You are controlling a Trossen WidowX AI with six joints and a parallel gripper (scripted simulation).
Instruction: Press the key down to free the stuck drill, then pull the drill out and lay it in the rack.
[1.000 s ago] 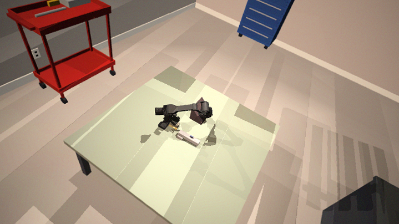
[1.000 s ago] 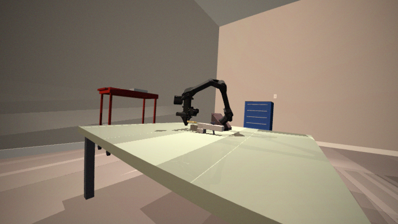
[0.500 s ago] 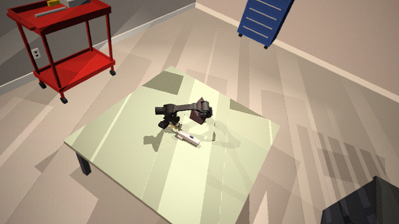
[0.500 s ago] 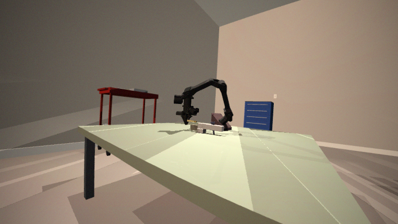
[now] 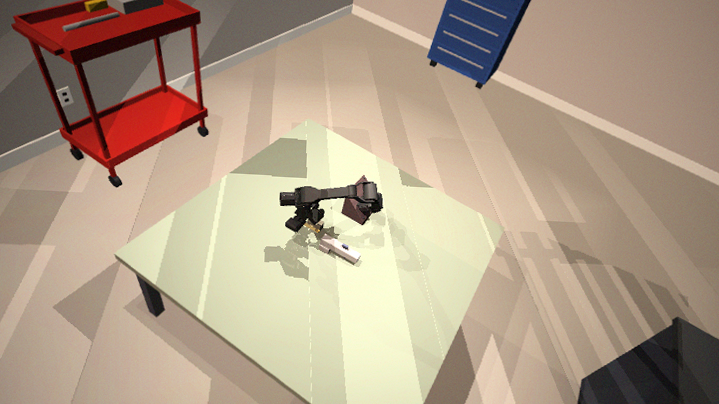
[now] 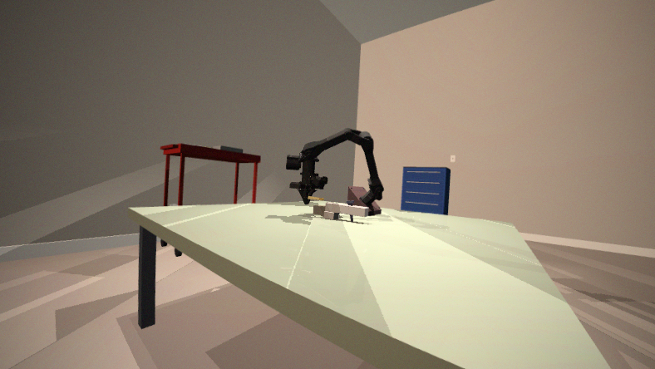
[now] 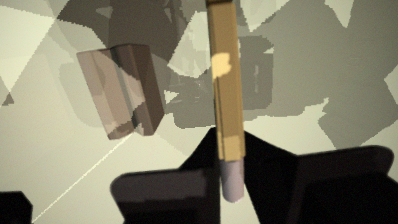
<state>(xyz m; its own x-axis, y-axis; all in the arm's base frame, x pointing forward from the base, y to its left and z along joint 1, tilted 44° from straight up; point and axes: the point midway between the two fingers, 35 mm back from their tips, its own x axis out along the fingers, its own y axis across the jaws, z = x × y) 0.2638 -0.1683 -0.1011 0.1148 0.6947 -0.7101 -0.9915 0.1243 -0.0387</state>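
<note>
Right now the drill is 4 cm to the left of my gripper tip and 3 cm above it. The rest, counted from my gripper tip: small dark key 1 cm ahead, 23 cm to the left; then rack 7 cm behind, 4 cm to the left, 3 cm below.
</note>
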